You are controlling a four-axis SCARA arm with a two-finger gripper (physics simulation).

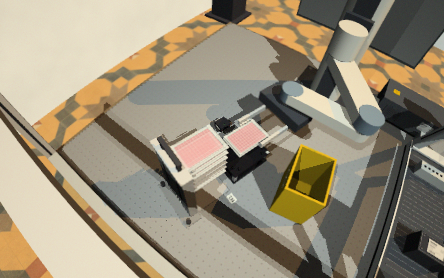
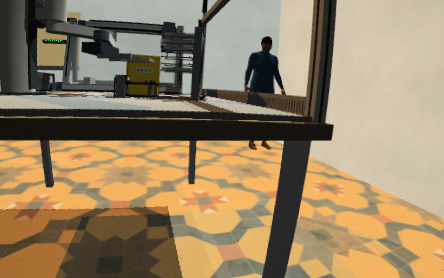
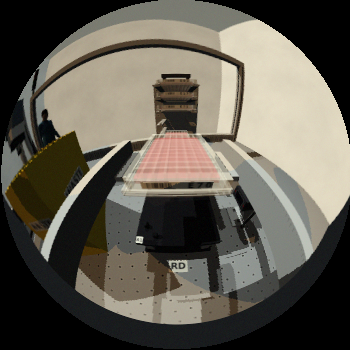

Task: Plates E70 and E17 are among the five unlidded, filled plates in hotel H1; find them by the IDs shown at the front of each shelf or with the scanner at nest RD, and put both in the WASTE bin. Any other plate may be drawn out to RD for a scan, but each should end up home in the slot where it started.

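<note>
My gripper is shut on a filled, unlidded plate with pink wells. It holds the plate level above the black nest RD; the ID on its front edge is too dark to read surely. Hotel H1 stands beyond the plate, with several plates stacked in its shelves and a pink-filled one on top. Its shelf IDs are too small to read. The yellow WASTE bin stands to one side of the nest; no plate shows in it.
A small black device stands beside the nest. Dark equipment stands near the arm's base. A framed barrier rises behind the hotel, and a person stands outside the table.
</note>
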